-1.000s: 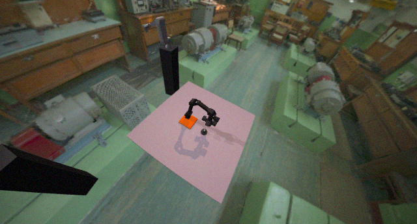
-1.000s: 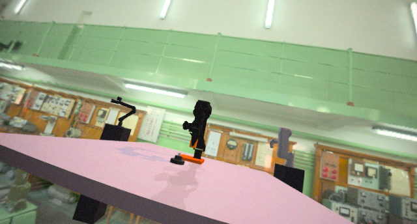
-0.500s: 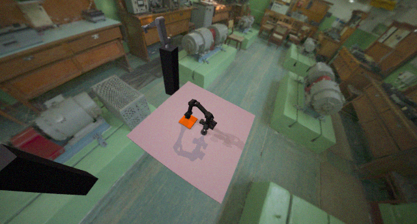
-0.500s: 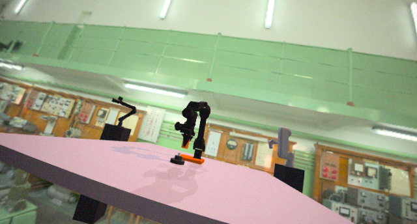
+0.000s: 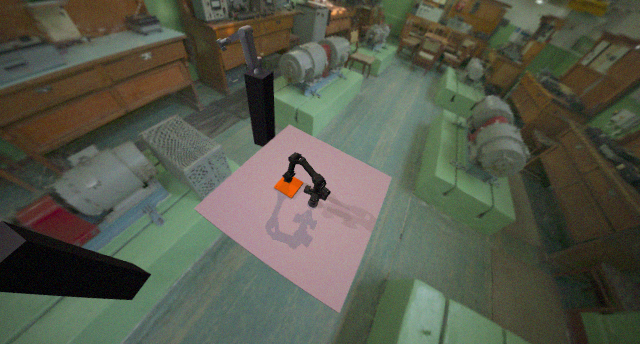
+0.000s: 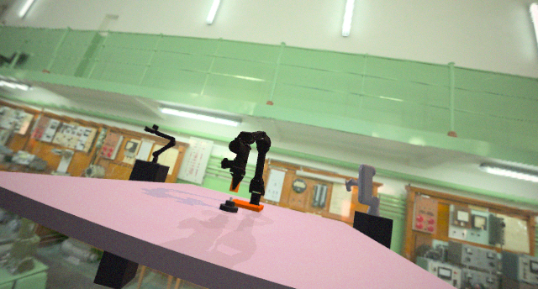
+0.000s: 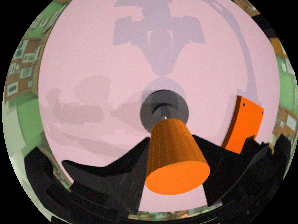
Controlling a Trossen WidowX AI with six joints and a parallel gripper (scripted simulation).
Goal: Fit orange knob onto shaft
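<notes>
The orange knob lies 30 mm above my gripper tip. Round my gripper tip: round pedestal (60 mm below).
</notes>
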